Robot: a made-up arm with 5 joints.
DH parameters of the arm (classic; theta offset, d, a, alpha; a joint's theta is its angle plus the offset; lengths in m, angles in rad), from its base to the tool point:
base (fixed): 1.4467 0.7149 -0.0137 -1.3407
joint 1: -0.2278 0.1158 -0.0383 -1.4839
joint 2: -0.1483 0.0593 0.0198 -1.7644
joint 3: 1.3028 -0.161 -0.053 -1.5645
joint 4: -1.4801 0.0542 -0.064 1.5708
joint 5: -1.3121 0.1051 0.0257 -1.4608
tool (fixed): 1.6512 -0.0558 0 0
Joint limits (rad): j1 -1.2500..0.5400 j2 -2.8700..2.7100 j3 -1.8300..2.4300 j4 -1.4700..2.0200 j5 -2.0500..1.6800
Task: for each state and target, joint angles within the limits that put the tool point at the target. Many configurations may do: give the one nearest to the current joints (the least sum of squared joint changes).
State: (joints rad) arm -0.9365 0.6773 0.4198 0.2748 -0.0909
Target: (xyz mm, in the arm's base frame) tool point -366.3 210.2 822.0
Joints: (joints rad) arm -1.0653 0.5212 0.2101 -0.6664 -0.0823
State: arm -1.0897 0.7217 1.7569 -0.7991 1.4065
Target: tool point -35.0 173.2 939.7
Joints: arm -1.1679 1.3176 1.4969 -0.6405 1.1435
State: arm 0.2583 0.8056 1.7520 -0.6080 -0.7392
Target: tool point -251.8 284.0 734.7
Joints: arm -0.1374 1.0134 1.8983 -0.8866 -0.3325
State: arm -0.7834 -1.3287 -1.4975 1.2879 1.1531
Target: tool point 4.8 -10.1 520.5
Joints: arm -0.8034 -1.5618 -1.3501 0.6693 0.7238
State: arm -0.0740 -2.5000 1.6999 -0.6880 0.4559
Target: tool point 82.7 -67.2 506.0
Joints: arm -0.3176 -2.7391 1.7013 -1.3356 0.5258
